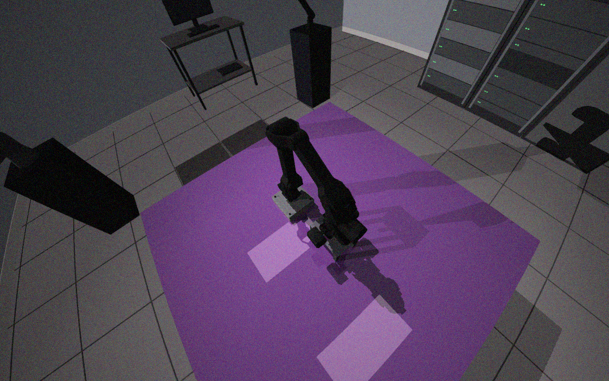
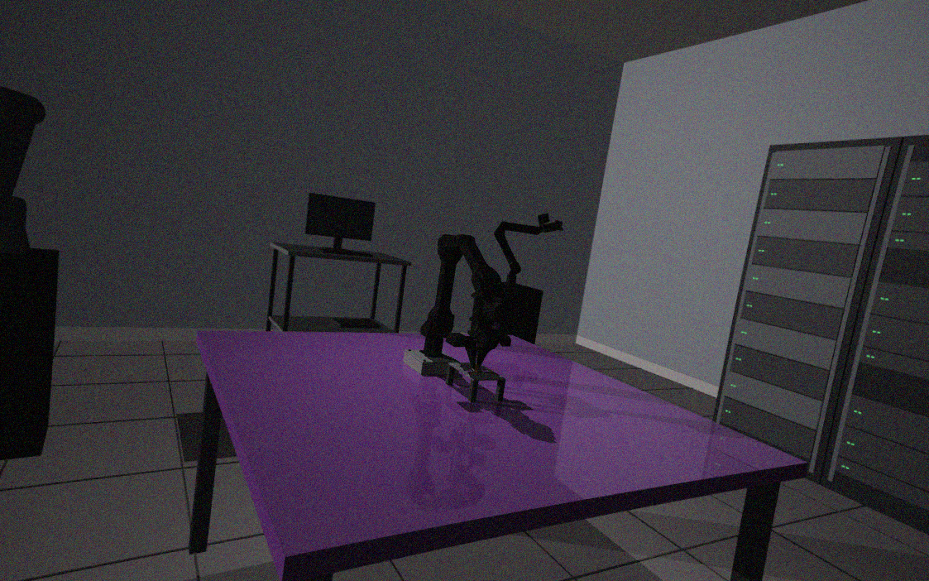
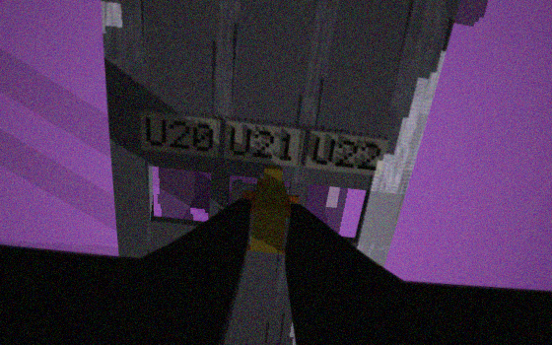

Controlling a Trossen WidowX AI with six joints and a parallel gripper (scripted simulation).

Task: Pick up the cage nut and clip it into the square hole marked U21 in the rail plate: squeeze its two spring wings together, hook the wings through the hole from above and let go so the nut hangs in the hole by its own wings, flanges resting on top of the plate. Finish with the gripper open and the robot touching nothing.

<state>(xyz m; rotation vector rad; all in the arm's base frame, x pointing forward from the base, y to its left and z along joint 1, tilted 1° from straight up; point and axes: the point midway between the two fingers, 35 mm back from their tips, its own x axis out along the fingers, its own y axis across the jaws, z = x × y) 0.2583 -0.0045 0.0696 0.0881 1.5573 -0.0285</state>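
Now: gripper tip 10 mm above the cage nut. Round my gripper tip: label (20 mm ahead, 10 mm below).
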